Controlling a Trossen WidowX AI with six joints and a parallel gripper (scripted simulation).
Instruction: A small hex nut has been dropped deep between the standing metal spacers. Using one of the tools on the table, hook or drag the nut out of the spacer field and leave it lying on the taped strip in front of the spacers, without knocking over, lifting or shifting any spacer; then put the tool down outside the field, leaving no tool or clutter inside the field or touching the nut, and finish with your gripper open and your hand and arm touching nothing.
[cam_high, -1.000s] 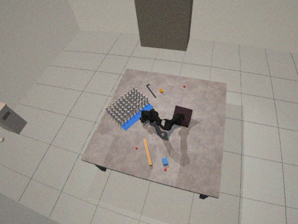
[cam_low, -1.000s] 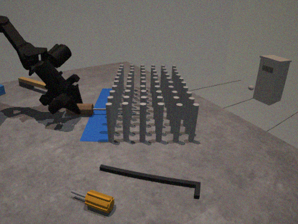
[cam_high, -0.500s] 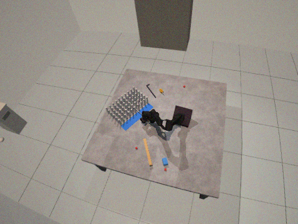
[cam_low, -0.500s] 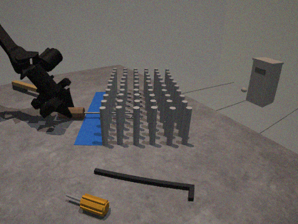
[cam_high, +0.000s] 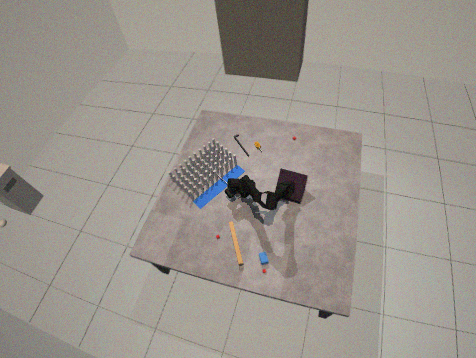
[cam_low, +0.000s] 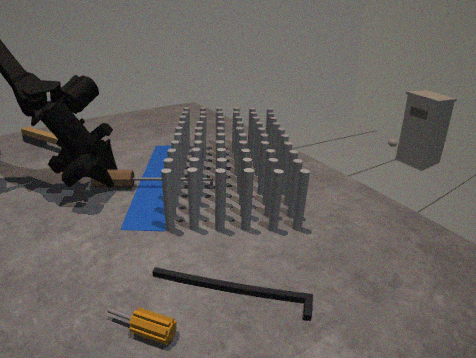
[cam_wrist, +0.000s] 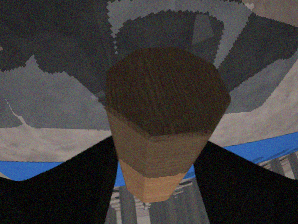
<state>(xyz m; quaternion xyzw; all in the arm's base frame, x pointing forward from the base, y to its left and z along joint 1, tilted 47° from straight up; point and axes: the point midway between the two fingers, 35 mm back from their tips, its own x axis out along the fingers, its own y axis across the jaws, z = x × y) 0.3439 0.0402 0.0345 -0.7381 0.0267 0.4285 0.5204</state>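
My gripper tip is now 9 cm short of the brown-handled tool and 5 cm to the left of it. Also, from my gripper tip: blue taped strip: 10 cm ahead, 1 cm to the right, 1 cm below; blue block: 30 cm behind, 41 cm to the left; screwdriver: 8 cm behind, 39 cm to the right.
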